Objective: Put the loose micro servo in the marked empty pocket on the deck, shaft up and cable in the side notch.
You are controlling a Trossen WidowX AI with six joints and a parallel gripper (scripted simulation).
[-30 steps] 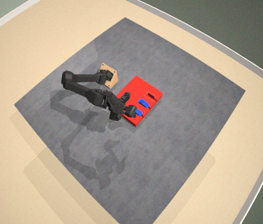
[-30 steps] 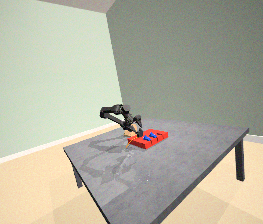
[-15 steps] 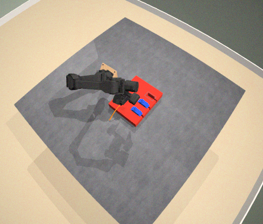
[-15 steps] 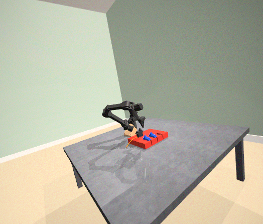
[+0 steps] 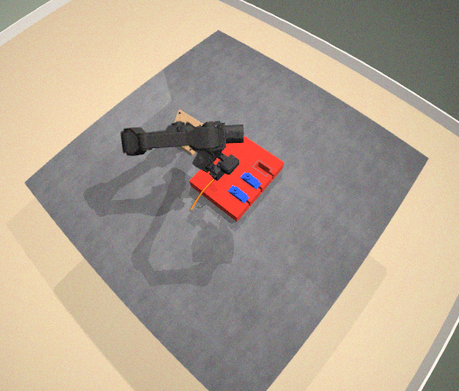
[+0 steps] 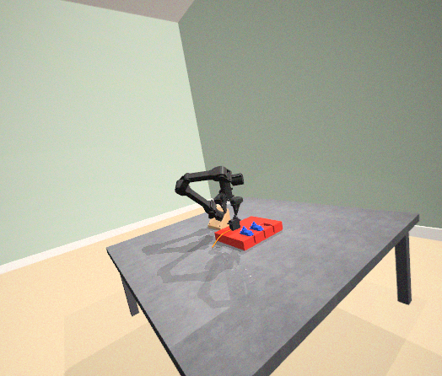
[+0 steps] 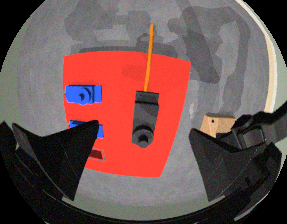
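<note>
My gripper tip is now 12 cm above the red deck and 7 cm to the right of it.
</note>
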